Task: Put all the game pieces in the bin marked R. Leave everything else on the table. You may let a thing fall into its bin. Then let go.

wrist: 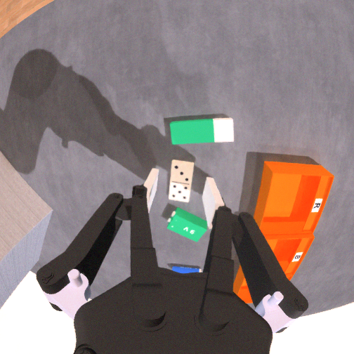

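Note:
A domino (180, 181) with black dots, beige and white, lies flat on the grey table, near the middle of the wrist view. My gripper (180, 183) is partly open, with one pale fingertip on each side of the domino and a visible gap on both sides. The orange bin marked R (299, 168) is to the right of the gripper. No game piece shows in the visible part of its inside.
A green and white block (195, 131) lies above the domino. A green 9V battery (187, 225) lies just below it, and a blue object (186, 269) is partly hidden by the gripper body. Bin B (298, 243) adjoins bin R. A large pale block (22, 220) is at left.

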